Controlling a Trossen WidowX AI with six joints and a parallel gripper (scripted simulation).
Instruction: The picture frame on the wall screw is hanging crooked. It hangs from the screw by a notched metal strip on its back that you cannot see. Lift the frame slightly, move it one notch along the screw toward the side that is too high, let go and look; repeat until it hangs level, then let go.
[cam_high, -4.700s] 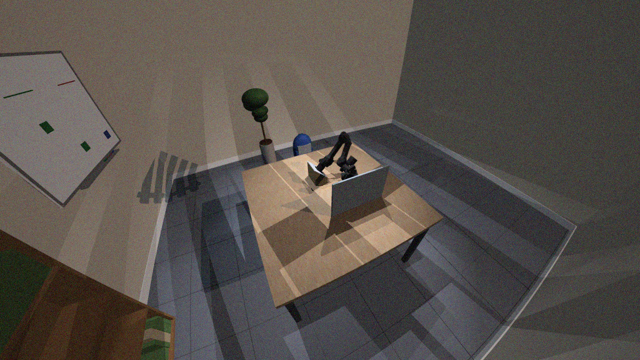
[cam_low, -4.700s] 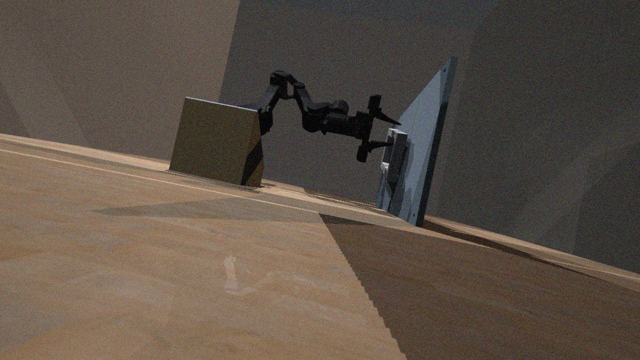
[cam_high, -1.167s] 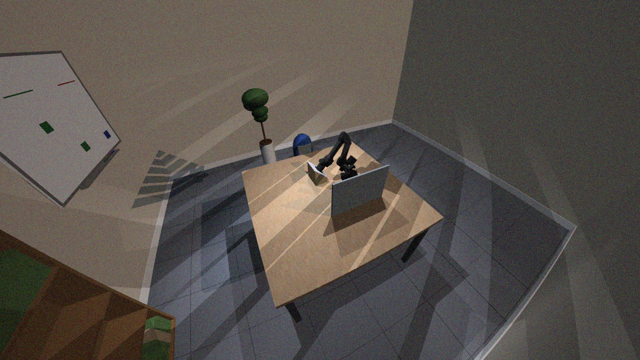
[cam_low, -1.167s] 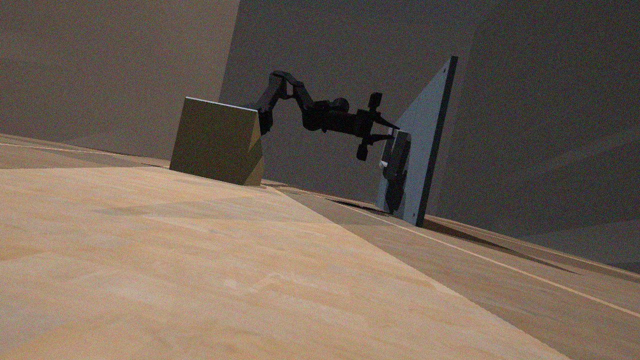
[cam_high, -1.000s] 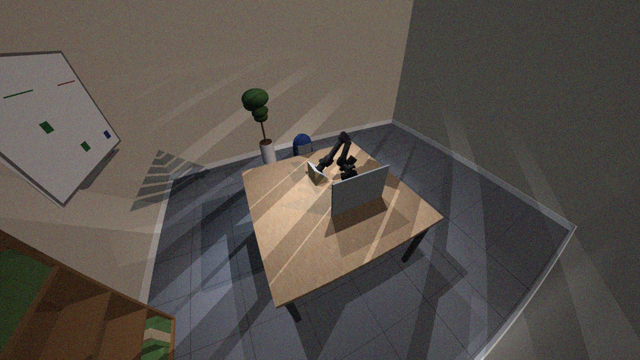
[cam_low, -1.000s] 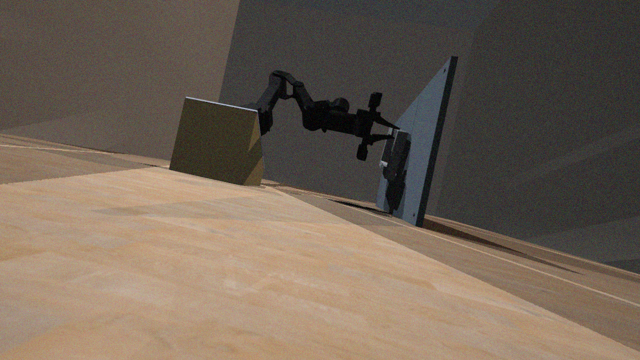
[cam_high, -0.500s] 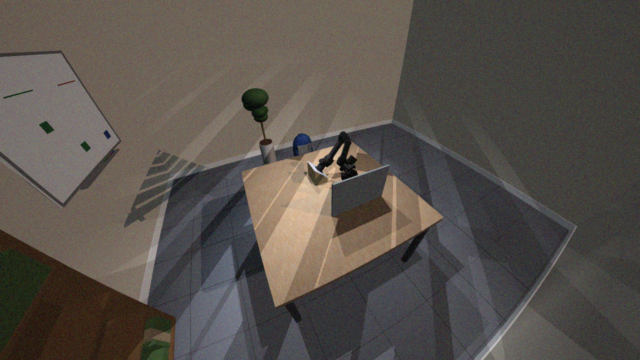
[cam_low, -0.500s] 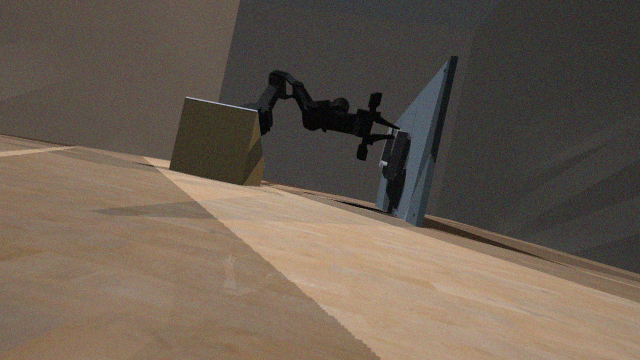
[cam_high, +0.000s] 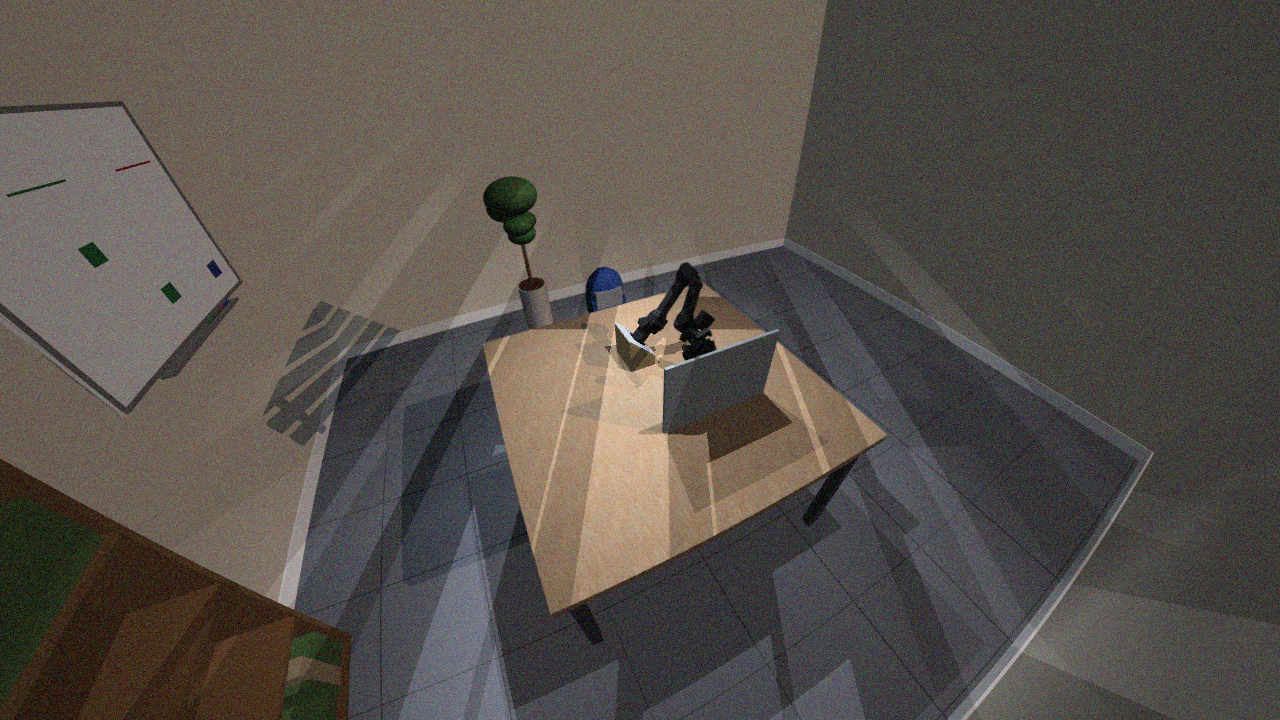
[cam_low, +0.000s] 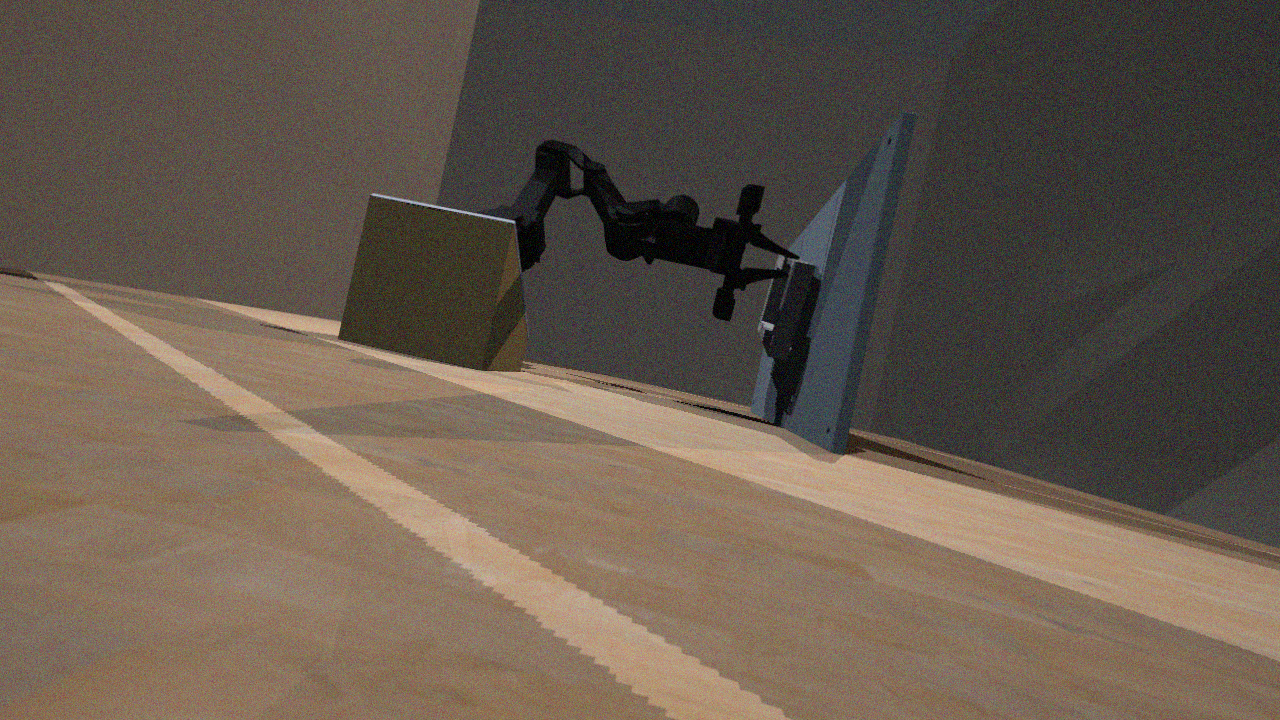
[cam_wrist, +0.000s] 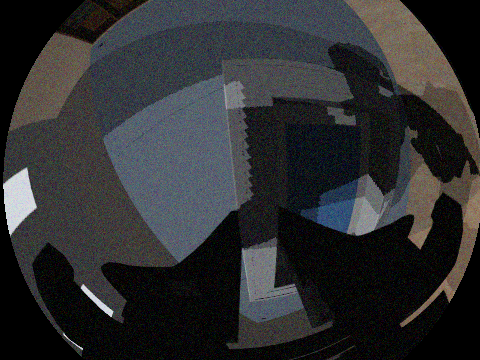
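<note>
My gripper tip is now 20 mm to the right of the picture frame and 50 mm above it. The rest, counted from my gripper tip: wall panel: 20 mm ahead, 70 mm below.
</note>
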